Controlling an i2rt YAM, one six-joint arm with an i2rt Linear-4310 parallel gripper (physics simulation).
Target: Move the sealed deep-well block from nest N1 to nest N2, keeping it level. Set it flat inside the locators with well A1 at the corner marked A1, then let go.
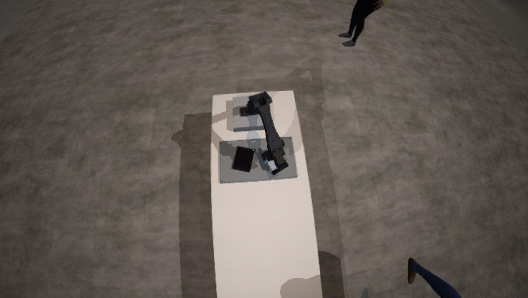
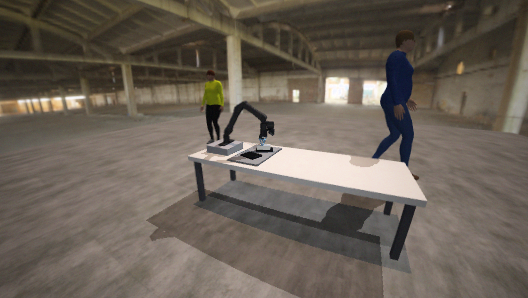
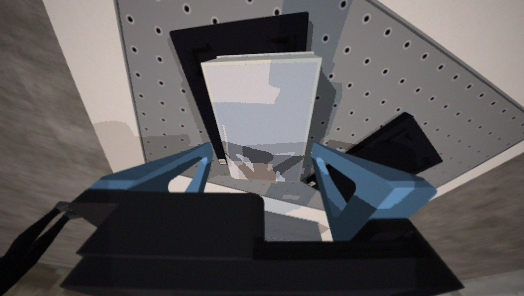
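The sealed deep-well block, white with a shiny seal, sits flat on black nest N1 on the right side of the grey perforated plate. Black nest N2 lies empty to its left on the same plate. My gripper is open, just above the block's near end. Its blue fingers stand wide on either side of the block without touching it. A small A1 label marks N1's near corner.
The arm's base stands on a grey block at the far end of the white table. A person in yellow and a person in blue are near the table.
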